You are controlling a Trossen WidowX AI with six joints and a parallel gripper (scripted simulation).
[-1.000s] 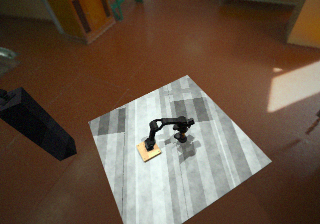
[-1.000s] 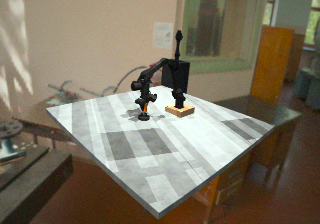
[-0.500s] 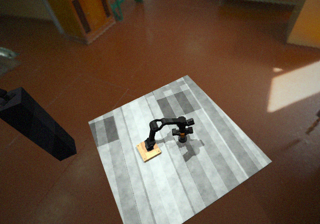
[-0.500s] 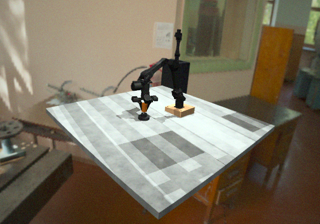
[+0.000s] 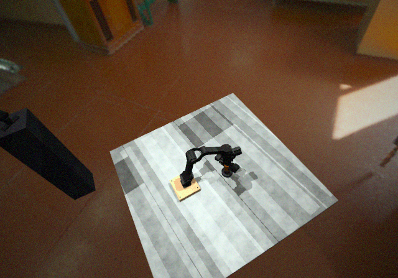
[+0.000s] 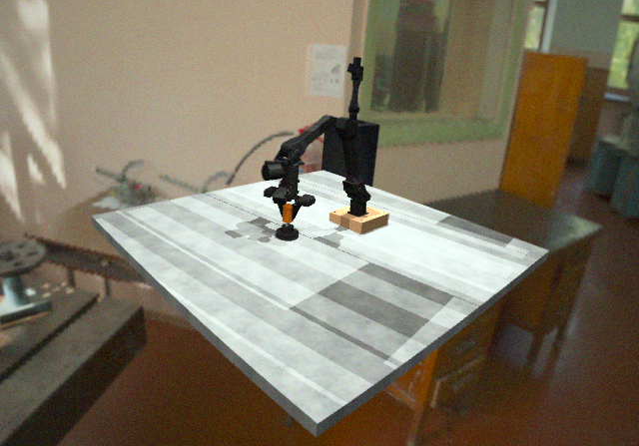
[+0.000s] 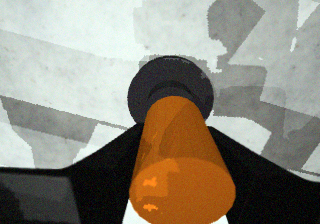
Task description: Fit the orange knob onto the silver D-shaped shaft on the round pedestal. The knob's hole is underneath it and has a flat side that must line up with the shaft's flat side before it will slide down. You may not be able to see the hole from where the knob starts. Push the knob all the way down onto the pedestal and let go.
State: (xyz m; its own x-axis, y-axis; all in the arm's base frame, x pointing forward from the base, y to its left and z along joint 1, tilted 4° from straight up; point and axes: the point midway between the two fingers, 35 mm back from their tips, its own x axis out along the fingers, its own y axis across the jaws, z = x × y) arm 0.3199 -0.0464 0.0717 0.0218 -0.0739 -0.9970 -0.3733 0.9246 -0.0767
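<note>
My gripper tip is now 4 cm above the dark round pedestal. Round my gripper tip: orange knob 3 cm above.
</note>
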